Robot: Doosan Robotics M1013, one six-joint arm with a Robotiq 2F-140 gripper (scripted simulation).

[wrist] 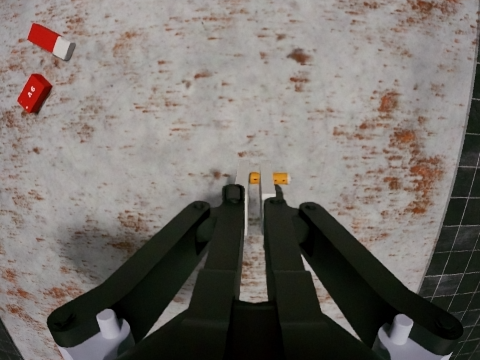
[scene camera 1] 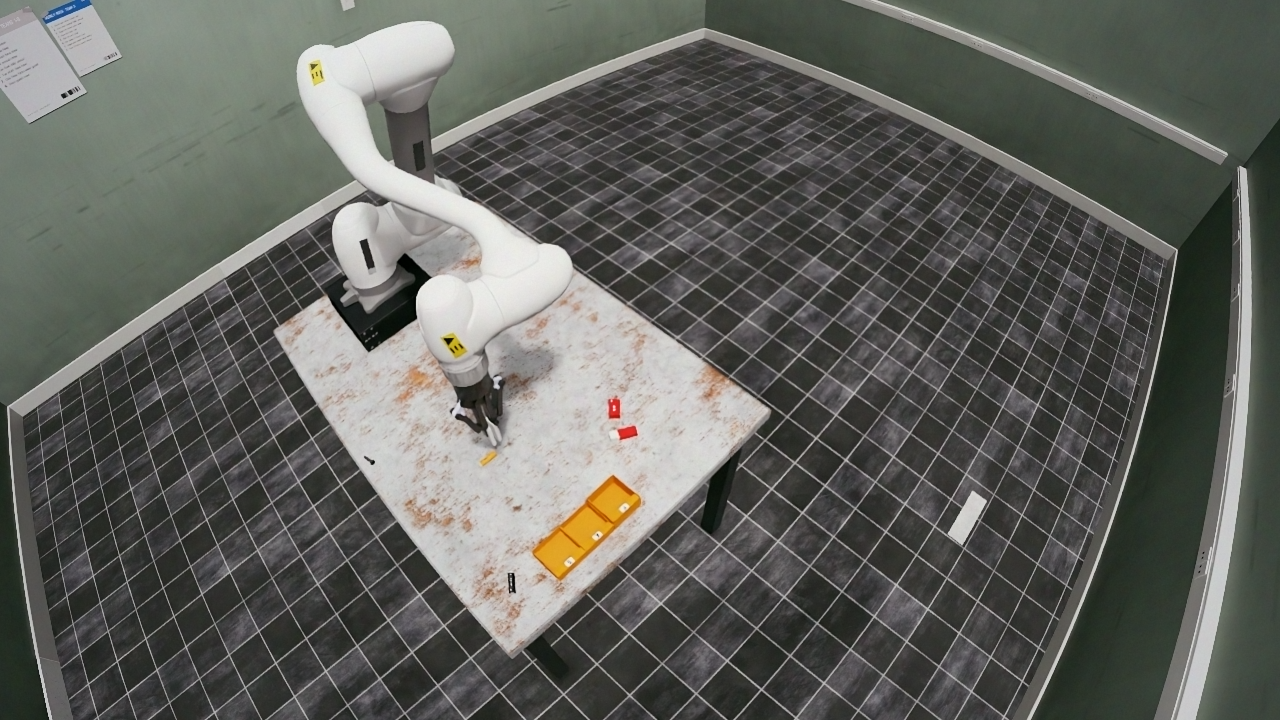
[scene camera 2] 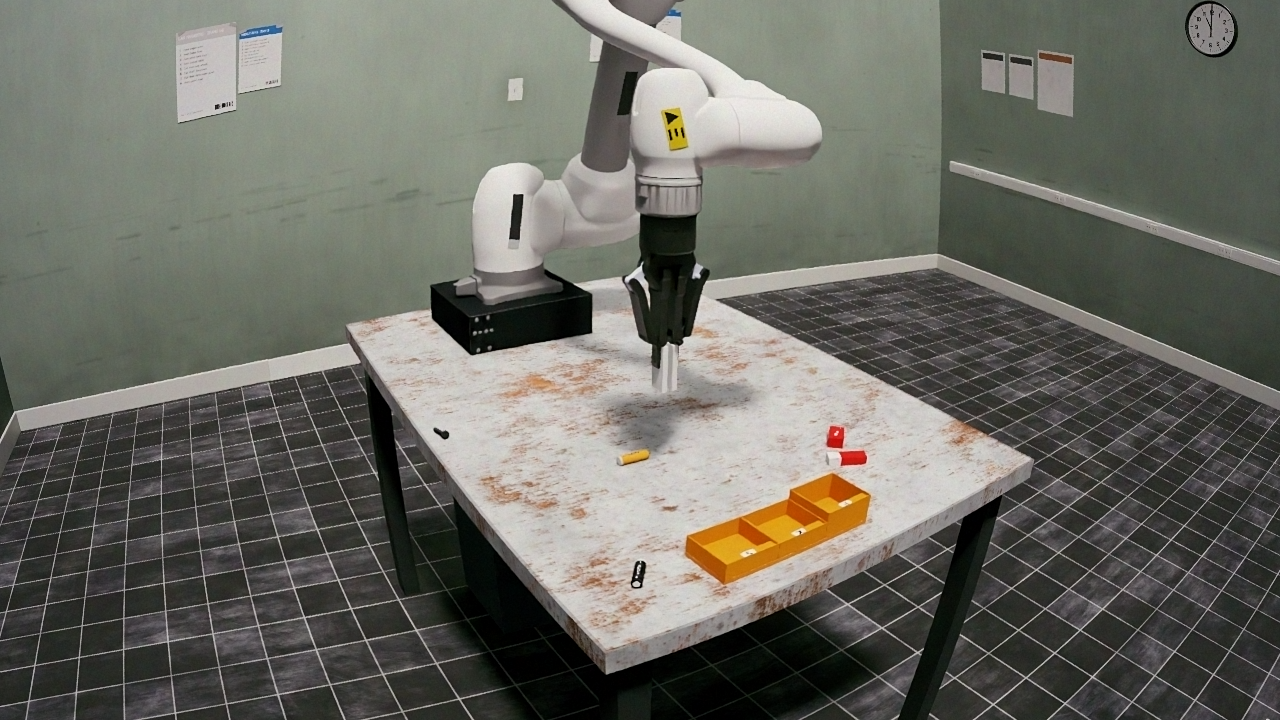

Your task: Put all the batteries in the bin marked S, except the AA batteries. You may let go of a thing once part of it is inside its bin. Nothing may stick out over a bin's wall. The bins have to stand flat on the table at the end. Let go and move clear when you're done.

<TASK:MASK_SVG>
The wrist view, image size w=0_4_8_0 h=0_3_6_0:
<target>gripper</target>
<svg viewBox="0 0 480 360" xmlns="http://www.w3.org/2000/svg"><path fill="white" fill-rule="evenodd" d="M46 322L64 360L448 360L464 332L463 325L455 316L409 290L320 204L309 201L301 203L299 208L288 206L287 201L283 197L281 187L278 184L274 184L270 161L260 161L259 175L261 236L263 236L267 299L269 301L251 303L239 300L244 235L247 235L249 160L239 160L235 184L222 187L222 204L220 206L210 208L210 204L205 201L191 202L101 285L52 311ZM302 256L360 340L321 311L311 272L309 270L305 271ZM208 251L204 269L200 269L188 309L182 311L144 338Z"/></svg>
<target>red block battery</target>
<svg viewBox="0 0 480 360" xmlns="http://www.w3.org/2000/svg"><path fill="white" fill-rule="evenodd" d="M41 74L31 74L17 99L17 102L29 114L39 110L53 87Z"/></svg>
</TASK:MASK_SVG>
